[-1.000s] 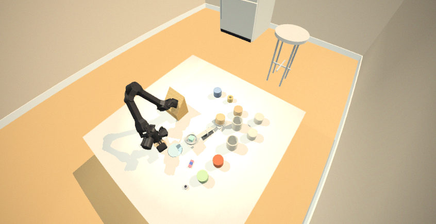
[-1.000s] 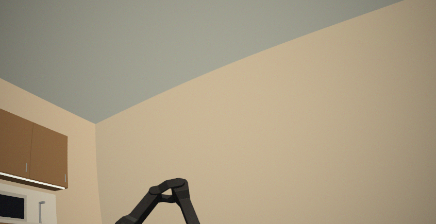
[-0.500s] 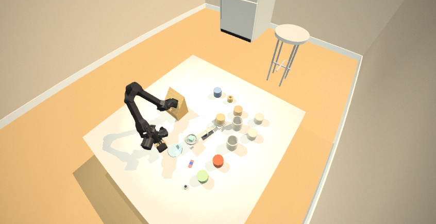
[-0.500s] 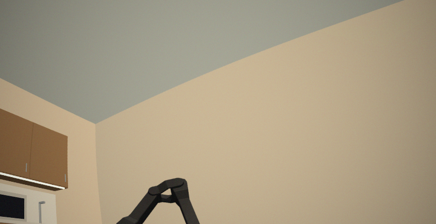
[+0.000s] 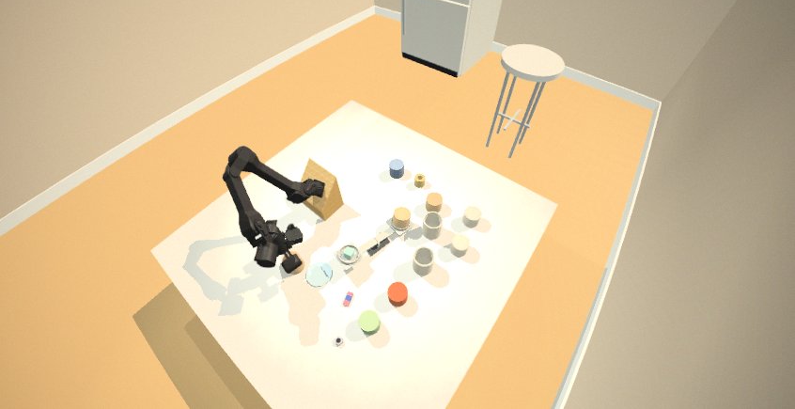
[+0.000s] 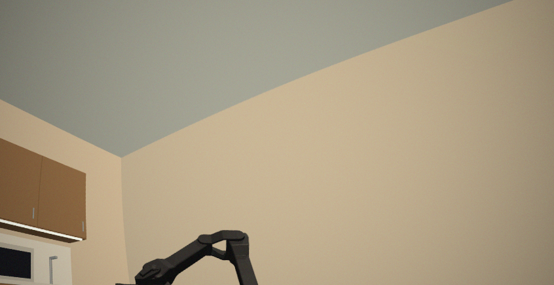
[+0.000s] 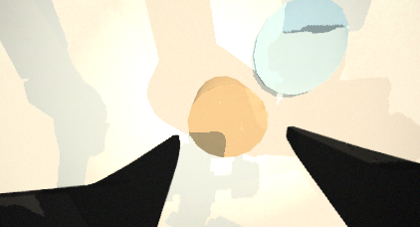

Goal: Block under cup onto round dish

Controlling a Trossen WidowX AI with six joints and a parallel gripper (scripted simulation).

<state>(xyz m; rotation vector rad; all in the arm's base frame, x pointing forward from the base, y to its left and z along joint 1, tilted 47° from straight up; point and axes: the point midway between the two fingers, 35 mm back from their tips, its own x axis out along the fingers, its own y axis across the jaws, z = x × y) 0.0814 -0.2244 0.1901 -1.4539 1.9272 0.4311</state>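
The pale green block is 190 mm ahead of my gripper tip, 130 mm to the left of it and 10 mm above it. Round my gripper tip: green cylinder 390 mm ahead, 40 mm to the right, 40 mm below; then pale blue round dish 100 mm ahead, 80 mm below, 30 mm to the left.
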